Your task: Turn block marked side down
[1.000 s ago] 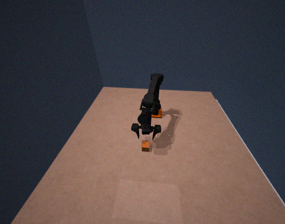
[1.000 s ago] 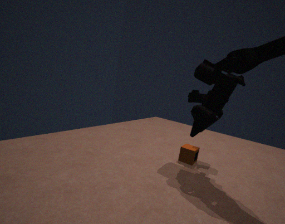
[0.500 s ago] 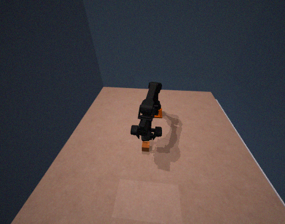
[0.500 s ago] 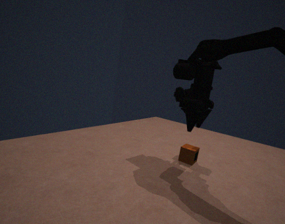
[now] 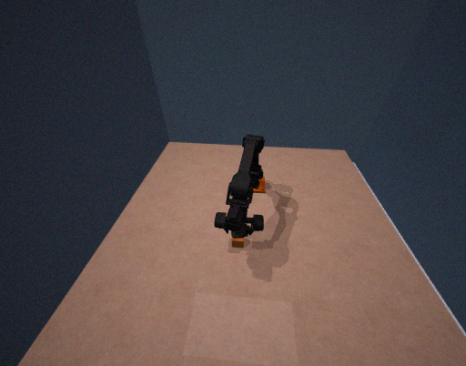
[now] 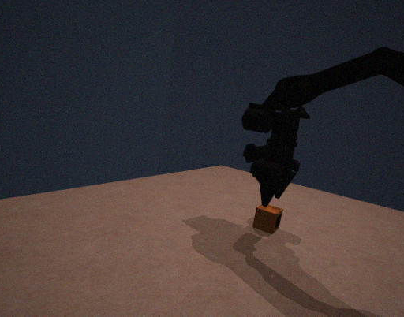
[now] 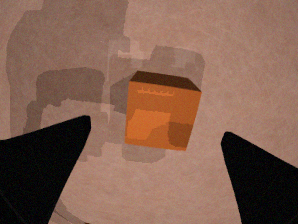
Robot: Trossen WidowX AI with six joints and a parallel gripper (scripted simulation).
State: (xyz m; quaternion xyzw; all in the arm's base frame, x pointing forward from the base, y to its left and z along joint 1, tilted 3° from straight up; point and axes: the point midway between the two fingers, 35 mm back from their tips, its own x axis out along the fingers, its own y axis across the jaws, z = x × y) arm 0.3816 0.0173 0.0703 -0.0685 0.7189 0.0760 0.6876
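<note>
My gripper tip is 10 mm past the orange block and 40 mm above it.
</note>
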